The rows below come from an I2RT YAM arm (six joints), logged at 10 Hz.
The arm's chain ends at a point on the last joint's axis. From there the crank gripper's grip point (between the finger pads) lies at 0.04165 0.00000 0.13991 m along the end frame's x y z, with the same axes.
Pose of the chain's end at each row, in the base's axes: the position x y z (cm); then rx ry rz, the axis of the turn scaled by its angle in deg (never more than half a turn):
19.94, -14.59, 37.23, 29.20, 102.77, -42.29
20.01, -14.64, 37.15, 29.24, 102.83, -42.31
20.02, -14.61, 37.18, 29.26, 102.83, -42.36
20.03, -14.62, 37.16, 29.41, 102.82, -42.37
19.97, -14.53, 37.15, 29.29, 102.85, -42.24
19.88, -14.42, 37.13, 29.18, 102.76, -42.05
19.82, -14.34, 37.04, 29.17, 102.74, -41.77
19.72, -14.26, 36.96, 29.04, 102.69, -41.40
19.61, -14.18, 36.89, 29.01, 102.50, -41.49
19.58, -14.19, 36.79, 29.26, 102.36, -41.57
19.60, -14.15, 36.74, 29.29, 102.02, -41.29
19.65, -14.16, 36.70, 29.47, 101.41, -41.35
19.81, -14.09, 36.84, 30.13, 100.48, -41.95
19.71, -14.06, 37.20, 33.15, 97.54, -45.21
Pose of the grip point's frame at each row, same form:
28.06, -24.40, 30.10, 29.20, 102.77, -42.29
28.12, -24.46, 30.01, 29.24, 102.83, -42.31
28.12, -24.43, 30.04, 29.26, 102.83, -42.36
28.11, -24.45, 30.01, 29.41, 102.82, -42.37
28.08, -24.34, 30.00, 29.29, 102.85, -42.24
28.03, -24.20, 29.99, 29.18, 102.76, -42.05
28.02, -24.08, 29.89, 29.17, 102.74, -41.77
27.98, -23.94, 29.81, 29.04, 102.69, -41.40
27.89, -23.88, 29.79, 29.01, 102.50, -41.49
27.83, -23.92, 29.70, 29.26, 102.36, -41.57
27.93, -23.86, 29.70, 29.29, 102.02, -41.29
28.02, -23.91, 29.77, 29.47, 101.41, -41.35
28.13, -24.00, 30.08, 30.13, 100.48, -41.95
27.53, -24.68, 30.95, 33.15, 97.54, -45.21

